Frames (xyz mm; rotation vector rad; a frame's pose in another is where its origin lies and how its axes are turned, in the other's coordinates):
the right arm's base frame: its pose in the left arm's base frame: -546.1 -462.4 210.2 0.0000 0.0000 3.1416
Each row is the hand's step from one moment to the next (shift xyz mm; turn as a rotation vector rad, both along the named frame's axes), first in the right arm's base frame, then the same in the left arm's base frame.
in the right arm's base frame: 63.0 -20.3 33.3 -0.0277 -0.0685 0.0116
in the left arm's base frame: -63.0 20.3 33.3 0.0277 0.0685 0.0116
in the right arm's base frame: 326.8 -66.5 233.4 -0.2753 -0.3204 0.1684
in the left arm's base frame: -326.8 66.5 233.4 0.2753 0.3204 0.1684
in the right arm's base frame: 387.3 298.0 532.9 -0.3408 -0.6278 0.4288
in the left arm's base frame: -387.3 -298.0 532.9 0.3408 0.6278 0.4288
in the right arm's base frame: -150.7 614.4 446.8 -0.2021 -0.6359 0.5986
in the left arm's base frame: 150.7 -614.4 446.8 0.2021 0.6359 0.5986
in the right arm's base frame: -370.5 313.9 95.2 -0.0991 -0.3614 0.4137
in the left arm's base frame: 370.5 -313.9 95.2 0.0991 0.3614 0.4137
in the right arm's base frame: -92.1 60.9 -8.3 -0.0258 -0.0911 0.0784
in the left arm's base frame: 92.1 -60.9 -8.3 0.0258 0.0911 0.0784
